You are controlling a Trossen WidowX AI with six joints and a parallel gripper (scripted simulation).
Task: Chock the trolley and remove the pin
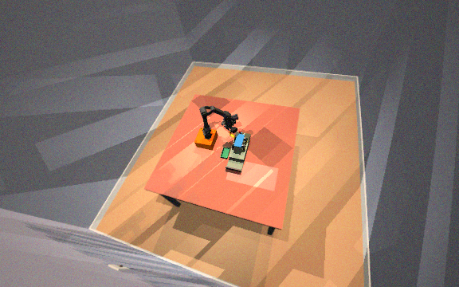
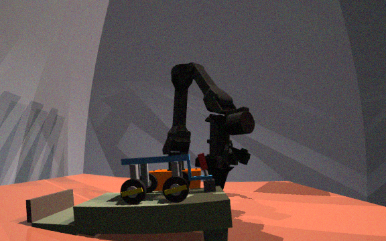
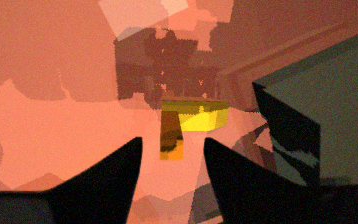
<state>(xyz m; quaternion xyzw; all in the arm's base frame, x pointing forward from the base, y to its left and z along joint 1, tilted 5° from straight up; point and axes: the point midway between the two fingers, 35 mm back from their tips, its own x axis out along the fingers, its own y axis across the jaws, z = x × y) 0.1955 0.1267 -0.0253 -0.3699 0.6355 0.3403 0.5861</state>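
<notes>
My gripper tip is now 40 mm above the yellow chock, 20 mm short of it and 10 mm to the left of it. Also, from my gripper tip: stop pin (120 mm ahead, 70 mm above, 50 mm to the right); grey-green ramp (150 mm to the right, 140 mm ahead, 10 mm below); blue trolley (150 mm to the right, 140 mm ahead, 50 mm above).
</notes>
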